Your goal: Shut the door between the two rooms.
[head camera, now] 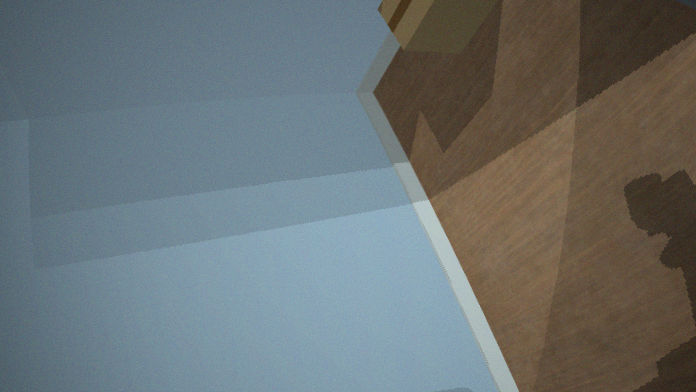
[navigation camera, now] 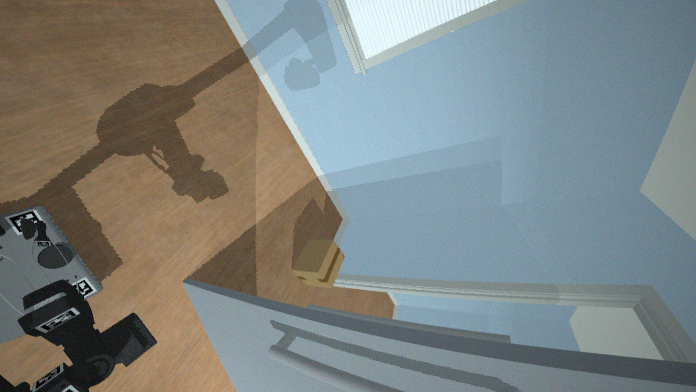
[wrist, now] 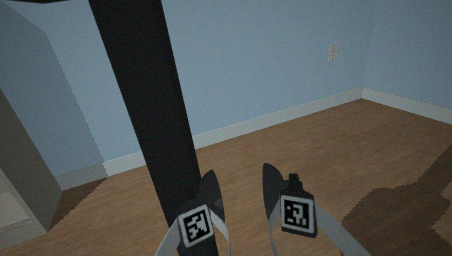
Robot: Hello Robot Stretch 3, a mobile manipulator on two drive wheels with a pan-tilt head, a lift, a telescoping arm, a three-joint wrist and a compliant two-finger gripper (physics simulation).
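Pixels of known places: gripper, fingertip midpoint: (navigation camera: pixel 2 224); robot's base at its link origin: (navigation camera: pixel 55 254).
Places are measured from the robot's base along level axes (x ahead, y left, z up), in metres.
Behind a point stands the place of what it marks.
Note:
The grey door (navigation camera: pixel 235 335) @[y -0.573, x 0.247, z 0.374 m] stands open across the bottom of the navigation view, its top edge slanting down to the right. Its long bar handle (navigation camera: pixel 312 368) @[y -0.414, x 0.195, z 0.914 m] is on the face toward me. Beyond the door, part of the doorway shows, with its pale frame (navigation camera: pixel 600 296) @[y -1.087, x 1.107, z 1.883 m] and the other room through it. The door does not show in the head view or the wrist view. My gripper (wrist: pixel 240 184) @[y 0.104, x -0.012, z 0.586 m] is open and empty above the wooden floor, with its two fingertips apart. It is not touching the door.
A yellow-brown box (head camera: pixel 445 25) @[y -0.758, x 1.071, z 0.164 m] (navigation camera: pixel 315 265) @[y -0.792, x 0.953, z 0.222 m] sits on the floor by the doorway's side. My base (navigation camera: pixel 25 295) @[y -0.068, x -0.095, z 0.160 m] is at the left of the navigation view. A pale shelf unit (wrist: pixel 35 185) stands at the left of the wrist view, near a blue wall (wrist: pixel 260 65).

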